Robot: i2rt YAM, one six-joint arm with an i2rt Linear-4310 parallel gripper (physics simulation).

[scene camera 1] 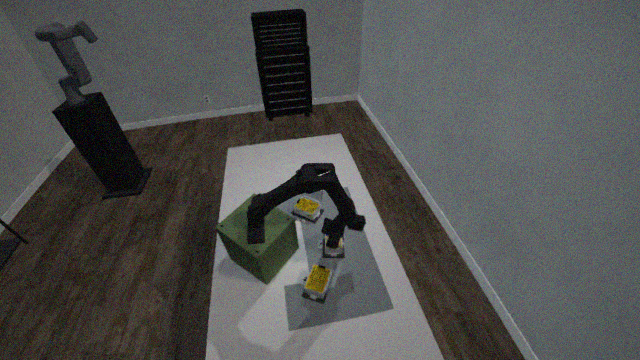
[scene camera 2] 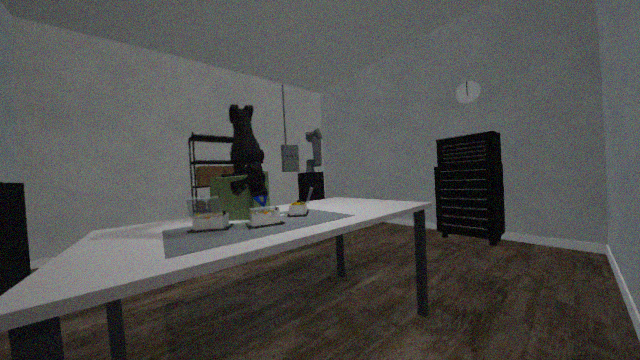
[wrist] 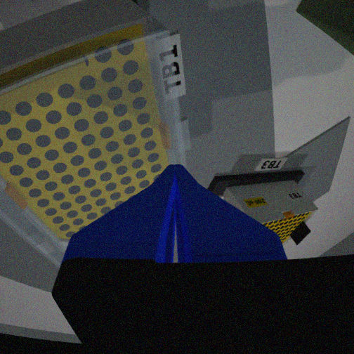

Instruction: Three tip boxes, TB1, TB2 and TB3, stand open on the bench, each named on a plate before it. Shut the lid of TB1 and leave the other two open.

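Frame: origin at the arm's base, x ahead, y left, z up, level; millimetres.
Seen in the pictures: gripper, fingertip midpoint: [scene camera 1: 326,234] [scene camera 2: 263,206]; arm's base, link origin: [scene camera 1: 256,223] [scene camera 2: 240,174].
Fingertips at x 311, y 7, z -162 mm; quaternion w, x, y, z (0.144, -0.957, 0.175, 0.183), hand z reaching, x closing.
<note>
Offsets run from my fingertips to a thing's middle. "*": to the spot under its first point. Level surfaces: height alone.
My gripper [scene camera 1: 335,244] [scene camera 2: 260,201] [wrist: 175,175] is shut and empty, its blue tips close above TB1. TB1 @(22 mm ahead, 11 mm right, 41 mm down) [scene camera 1: 333,252] [scene camera 2: 266,217] [wrist: 80,135] is the middle box, with a yellow tip rack inside. A clear panel [wrist: 177,110] lies over the rack and overlaps the TB1 plate [wrist: 172,70] in the wrist view; its exact angle is unclear. TB3 [scene camera 1: 306,207] [scene camera 2: 298,209] [wrist: 270,200] stands with its clear lid @(* 28 mm ahead, 251 mm left, 32 mm up) [scene camera 2: 310,194] [wrist: 325,160] raised. The box at the other end, TB2 [scene camera 1: 318,281] [scene camera 2: 210,221], has its lid @(* 7 mm back, 250 mm right, 34 mm up) [scene camera 2: 203,205] upright.
The boxes stand on a grey mat @(80 mm down) [scene camera 1: 370,295] [scene camera 2: 175,246] on the white table @(83 mm down) [scene camera 1: 275,155] [scene camera 2: 385,205]. A green block [scene camera 1: 265,255] [scene camera 2: 227,197] carries the arm base beside the mat. A black drawer cabinet [scene camera 1: 285,75] [scene camera 2: 465,190] stands beyond the table.
</note>
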